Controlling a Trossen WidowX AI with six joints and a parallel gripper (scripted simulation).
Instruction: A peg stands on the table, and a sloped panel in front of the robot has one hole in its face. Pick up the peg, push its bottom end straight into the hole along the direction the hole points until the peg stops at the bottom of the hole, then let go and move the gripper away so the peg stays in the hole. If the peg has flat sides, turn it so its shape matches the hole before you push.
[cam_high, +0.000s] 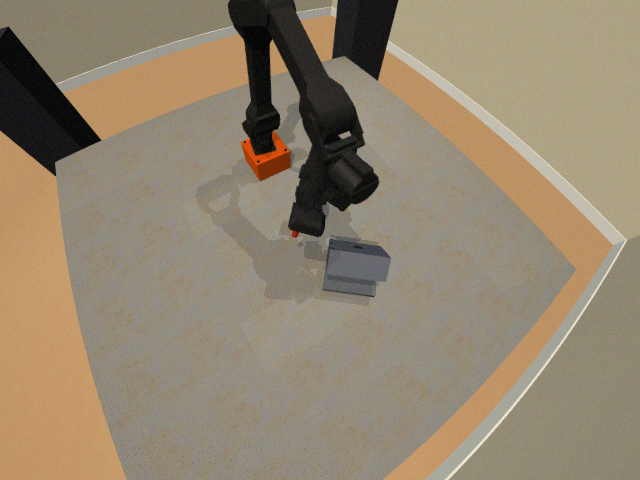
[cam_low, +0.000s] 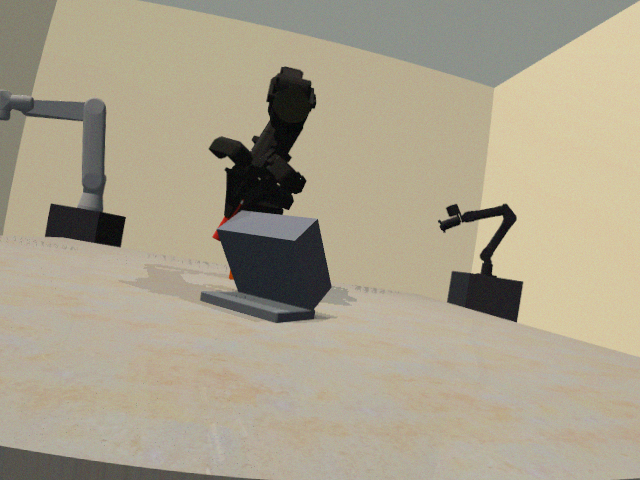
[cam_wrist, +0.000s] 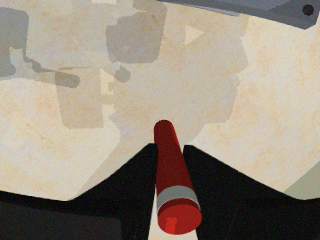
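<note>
My gripper tip is 10 cm short of the grey sloped panel block, 10 cm to the right of it and 5 cm above it. Also, from my gripper tip: red round peg (2 cm above).
</note>
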